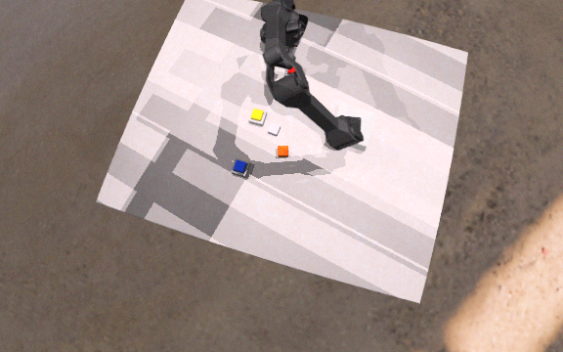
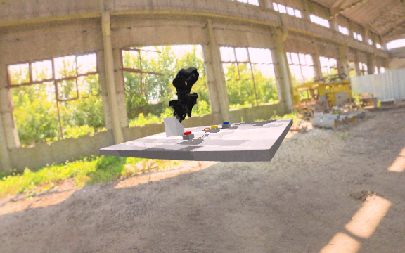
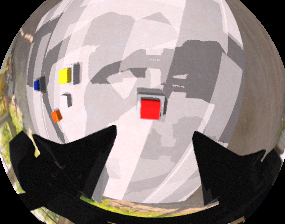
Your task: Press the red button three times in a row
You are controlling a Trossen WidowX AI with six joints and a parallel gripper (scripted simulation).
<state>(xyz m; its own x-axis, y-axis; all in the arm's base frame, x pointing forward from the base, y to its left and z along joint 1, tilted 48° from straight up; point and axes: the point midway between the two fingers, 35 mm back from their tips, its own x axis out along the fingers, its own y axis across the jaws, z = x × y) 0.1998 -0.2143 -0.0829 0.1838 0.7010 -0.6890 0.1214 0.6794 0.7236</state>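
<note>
Now: the red button 9 cm below my gripper tip and 1 cm to the left of it. Round my gripper tip: grey block: 22 cm to the left, 11 cm below, 3 cm ahead; orange block: 29 cm to the left, 11 cm below, 2 cm behind; yellow button: 19 cm to the left, 9 cm below, 9 cm ahead.
</note>
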